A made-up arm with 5 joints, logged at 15 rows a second.
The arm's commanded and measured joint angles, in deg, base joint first. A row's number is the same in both.
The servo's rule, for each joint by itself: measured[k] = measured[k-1] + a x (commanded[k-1-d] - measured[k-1]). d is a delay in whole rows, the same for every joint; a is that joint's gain. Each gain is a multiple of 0.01, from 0.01 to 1. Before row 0 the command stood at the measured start. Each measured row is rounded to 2 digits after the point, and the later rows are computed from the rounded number. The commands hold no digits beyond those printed.
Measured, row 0:
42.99 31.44 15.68 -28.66 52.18
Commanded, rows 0 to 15:
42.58 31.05 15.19 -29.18 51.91
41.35 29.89 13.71 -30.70 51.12
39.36 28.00 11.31 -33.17 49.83
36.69 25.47 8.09 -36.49 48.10
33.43 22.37 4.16 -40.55 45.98
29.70 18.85 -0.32 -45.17 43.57
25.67 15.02 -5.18 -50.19 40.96
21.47 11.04 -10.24 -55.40 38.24
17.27 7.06 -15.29 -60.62 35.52
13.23 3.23 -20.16 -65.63 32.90
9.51 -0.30 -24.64 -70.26 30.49
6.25 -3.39 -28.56 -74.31 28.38
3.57 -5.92 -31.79 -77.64 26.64
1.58 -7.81 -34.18 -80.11 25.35
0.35 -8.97 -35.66 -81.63 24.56
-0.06 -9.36 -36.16 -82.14 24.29
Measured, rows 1 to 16:
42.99 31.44 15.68 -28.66 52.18
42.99 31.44 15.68 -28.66 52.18
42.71 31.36 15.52 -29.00 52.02
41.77 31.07 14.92 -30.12 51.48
40.11 30.46 13.73 -32.13 50.49
37.75 29.46 11.87 -35.01 49.06
34.77 28.04 9.33 -38.67 47.21
31.27 26.20 6.15 -42.96 45.03
27.41 23.96 2.41 -47.73 42.59
23.31 21.38 -1.76 -52.79 39.98
19.14 18.52 -6.22 -57.96 37.30
15.06 15.46 -10.82 -63.02 34.66
11.23 12.31 -15.38 -67.80 32.16
7.79 9.17 -19.73 -72.10 29.89
4.88 6.15 -23.71 -75.76 27.94
2.60 3.36 -27.17 -78.63 26.39
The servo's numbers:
d 2
a 0.69 0.20 0.33 0.66 0.60

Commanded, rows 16 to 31:
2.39 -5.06 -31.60 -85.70 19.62
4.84 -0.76 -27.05 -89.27 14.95
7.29 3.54 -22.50 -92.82 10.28
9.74 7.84 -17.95 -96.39 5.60
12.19 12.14 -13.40 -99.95 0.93
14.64 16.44 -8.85 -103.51 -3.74
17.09 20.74 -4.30 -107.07 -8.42
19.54 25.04 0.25 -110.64 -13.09
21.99 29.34 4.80 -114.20 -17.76
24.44 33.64 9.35 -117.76 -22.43
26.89 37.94 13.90 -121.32 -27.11
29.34 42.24 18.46 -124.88 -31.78
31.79 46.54 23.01 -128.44 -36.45
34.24 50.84 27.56 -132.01 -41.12
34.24 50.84 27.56 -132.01 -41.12
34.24 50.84 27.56 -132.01 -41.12
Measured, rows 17 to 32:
1.05 0.89 -29.97 -80.61 25.29
0.28 -1.16 -32.01 -81.62 24.69
1.74 -1.94 -31.87 -84.31 21.65
3.88 -1.70 -30.28 -87.58 17.63
6.23 -0.65 -27.71 -91.04 13.22
8.65 1.05 -24.49 -94.57 8.65
11.09 3.27 -20.83 -98.12 4.02
13.54 5.90 -16.88 -101.68 -0.64
15.99 8.87 -12.73 -105.24 -5.31
18.44 12.10 -8.45 -108.80 -9.98
20.89 15.55 -4.08 -112.36 -14.65
23.34 19.17 0.35 -115.92 -19.32
25.79 22.92 4.82 -119.48 -23.99
28.24 26.78 9.32 -123.04 -28.66
30.69 30.73 13.84 -126.60 -33.33
33.14 34.75 18.37 -130.17 -38.00

